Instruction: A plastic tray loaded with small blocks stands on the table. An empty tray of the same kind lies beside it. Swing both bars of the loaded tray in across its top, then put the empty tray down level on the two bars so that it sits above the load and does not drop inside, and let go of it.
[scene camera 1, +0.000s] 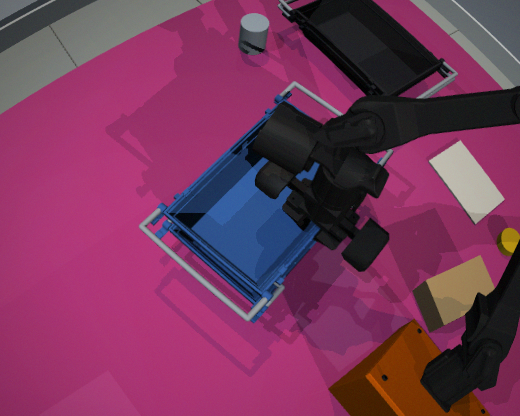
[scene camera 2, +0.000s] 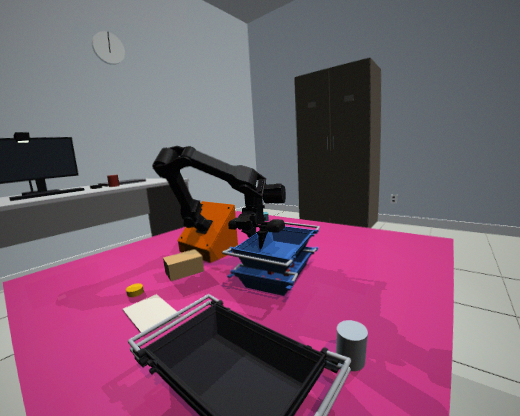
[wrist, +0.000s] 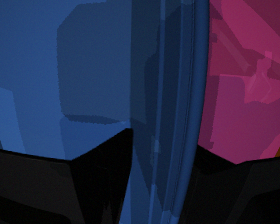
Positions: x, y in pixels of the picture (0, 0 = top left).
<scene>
my gripper: scene camera 1 309, 232; scene camera 2 258, 248; wrist 148, 136
blue tray: scene camera 1; scene camera 2; wrist 79, 79
white card: scene camera 1; scene camera 2; not seen in the wrist view (out of frame)
same spot on white card: (scene camera 1: 475, 192) = (scene camera 2: 147, 307)
same spot on blue tray: (scene camera 1: 222, 211) = (scene camera 2: 294, 250)
</scene>
